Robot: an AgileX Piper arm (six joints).
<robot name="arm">
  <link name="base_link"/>
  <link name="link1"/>
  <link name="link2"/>
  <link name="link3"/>
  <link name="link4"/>
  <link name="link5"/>
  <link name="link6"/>
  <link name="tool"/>
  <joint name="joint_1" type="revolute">
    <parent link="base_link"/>
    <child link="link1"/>
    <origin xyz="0 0 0.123" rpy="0 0 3.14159"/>
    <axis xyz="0 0 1"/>
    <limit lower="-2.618" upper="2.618"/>
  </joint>
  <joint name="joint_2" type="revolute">
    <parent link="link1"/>
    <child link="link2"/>
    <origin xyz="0 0 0" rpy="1.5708 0 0"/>
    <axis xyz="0 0 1"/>
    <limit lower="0" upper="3.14"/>
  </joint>
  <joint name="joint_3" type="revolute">
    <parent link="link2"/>
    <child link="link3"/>
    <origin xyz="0.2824 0.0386 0"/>
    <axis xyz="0 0 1"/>
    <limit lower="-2.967" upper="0"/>
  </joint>
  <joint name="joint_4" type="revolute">
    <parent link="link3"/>
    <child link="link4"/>
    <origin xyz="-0.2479 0.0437 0" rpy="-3.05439 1.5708 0"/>
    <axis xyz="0 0 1"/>
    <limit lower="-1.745" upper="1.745"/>
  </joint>
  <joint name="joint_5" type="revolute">
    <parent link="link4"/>
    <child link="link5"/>
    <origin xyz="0 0 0" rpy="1.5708 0 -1.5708"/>
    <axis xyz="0 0 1"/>
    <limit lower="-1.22" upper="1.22"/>
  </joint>
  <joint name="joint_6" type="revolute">
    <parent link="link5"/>
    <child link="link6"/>
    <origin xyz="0 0.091 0" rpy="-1.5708 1.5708 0"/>
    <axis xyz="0 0 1"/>
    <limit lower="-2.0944" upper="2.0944"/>
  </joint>
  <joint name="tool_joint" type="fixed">
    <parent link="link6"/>
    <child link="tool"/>
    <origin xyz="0 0 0" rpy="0 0 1.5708"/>
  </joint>
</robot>
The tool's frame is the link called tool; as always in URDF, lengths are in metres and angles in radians.
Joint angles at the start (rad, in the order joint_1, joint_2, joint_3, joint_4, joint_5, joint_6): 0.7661, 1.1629, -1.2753, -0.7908, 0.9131, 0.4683
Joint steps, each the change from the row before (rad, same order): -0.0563, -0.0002, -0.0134, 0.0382, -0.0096, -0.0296; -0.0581, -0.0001, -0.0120, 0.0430, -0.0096, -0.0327; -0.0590, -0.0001, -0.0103, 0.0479, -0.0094, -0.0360; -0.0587, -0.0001, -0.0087, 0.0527, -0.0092, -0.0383; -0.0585, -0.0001, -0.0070, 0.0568, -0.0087, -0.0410; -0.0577, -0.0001, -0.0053, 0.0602, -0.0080, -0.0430; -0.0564, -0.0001, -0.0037, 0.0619, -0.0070, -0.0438; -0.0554, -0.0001, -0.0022, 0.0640, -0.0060, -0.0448; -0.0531, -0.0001, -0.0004, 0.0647, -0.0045, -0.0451; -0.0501, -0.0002, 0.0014, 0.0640, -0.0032, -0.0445; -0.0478, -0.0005, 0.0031, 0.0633, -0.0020, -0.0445; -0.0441, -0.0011, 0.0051, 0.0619, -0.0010, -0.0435
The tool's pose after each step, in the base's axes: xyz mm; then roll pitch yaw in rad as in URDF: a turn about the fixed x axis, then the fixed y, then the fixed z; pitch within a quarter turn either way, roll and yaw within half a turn. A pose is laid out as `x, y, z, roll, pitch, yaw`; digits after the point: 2 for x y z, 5 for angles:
206.20, 112.75, 432.96, -2.46241, 0.98617, -2.29928
211.24, 103.02, 435.21, -2.49170, 0.99054, -2.35207
215.80, 93.19, 436.87, -2.52473, 0.99306, -2.40609
219.80, 83.54, 438.02, -2.56232, 0.99472, -2.46120
223.28, 74.05, 438.66, -2.60277, 0.99514, -2.51611
226.27, 64.85, 438.85, -2.64573, 0.99472, -2.57048
228.78, 55.96, 438.68, -2.68995, 0.99379, -2.62384
230.87, 47.37, 438.18, -2.73590, 0.99251, -2.67665
232.53, 39.30, 437.26, -2.78251, 0.99026, -2.72757
233.80, 31.84, 436.00, -2.82867, 0.98739, -2.77567
234.69, 24.83, 434.45, -2.87355, 0.98401, -2.82059
235.14, 18.59, 432.61, -2.91749, 0.98041, -2.86188

